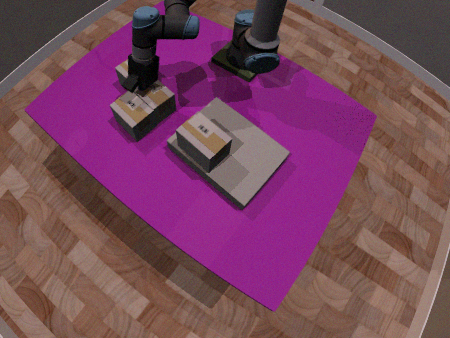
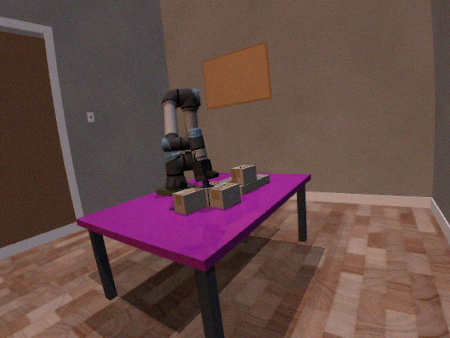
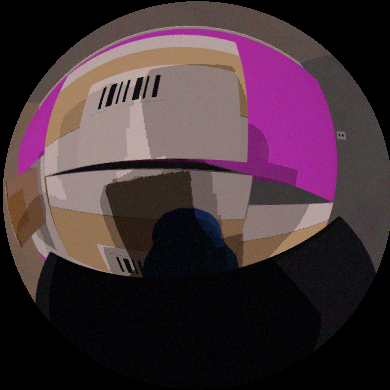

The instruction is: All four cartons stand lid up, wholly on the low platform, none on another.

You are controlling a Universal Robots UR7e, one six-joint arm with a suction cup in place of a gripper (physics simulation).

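Places are measured from the arm's base along level axes (x down, y ahead, z right), in millimetres.
Where they show: end effector, tool point: [image 1: 142,89] [image 2: 207,189] [image 3: 186,224]; arm's base, origin of the base link: [image 2: 176,186].
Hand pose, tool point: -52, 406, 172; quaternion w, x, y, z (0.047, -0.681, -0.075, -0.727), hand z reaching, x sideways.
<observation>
Things, the pixels of their top centre, and the offset from my tool point, as dx, dy, dz. Level surfaces: height alone.
- low grey platform, middle of its top: [image 3: 34,223] [image 1: 229,145] [image 2: 241,179] +34, -8, -364
- right cluster carton, middle of its top: [image 3: 118,252] [image 1: 152,90] [image 2: 210,184] -12, -8, -42
- front-left carton, middle of its top: [image 3: 111,80] [image 1: 130,107] [image 2: 223,186] -12, +87, -31
- back carton, middle of its top: [image 3: 294,250] [image 1: 133,69] [image 2: 188,191] -12, -46, +90
- purple table, its level: dx +82
A low grey platform [image 1: 261,152] [image 2: 260,180] lies mid-table. One carton [image 1: 203,138] [image 2: 243,174] [image 3: 21,196] stands lid up on its left end. Three more cartons stand lid up in a cluster on the purple table top, off the platform. My suction cup [image 1: 142,90] [image 2: 205,184] [image 3: 185,232] presses down on the lid of the right cluster carton [image 1: 161,96] [image 3: 229,188]. The front-left carton [image 1: 126,108] [image 2: 224,194] [image 3: 182,109] sits tight against it with a thin gap. The back carton [image 1: 121,69] [image 2: 189,200] [image 3: 283,218] is partly hidden behind my arm.
The purple table [image 1: 254,236] [image 2: 163,225] stands on a wooden floor. The arm's base [image 1: 254,54] sits at the table's back edge, behind the platform. Most of the platform's top is bare beside its one carton.
</observation>
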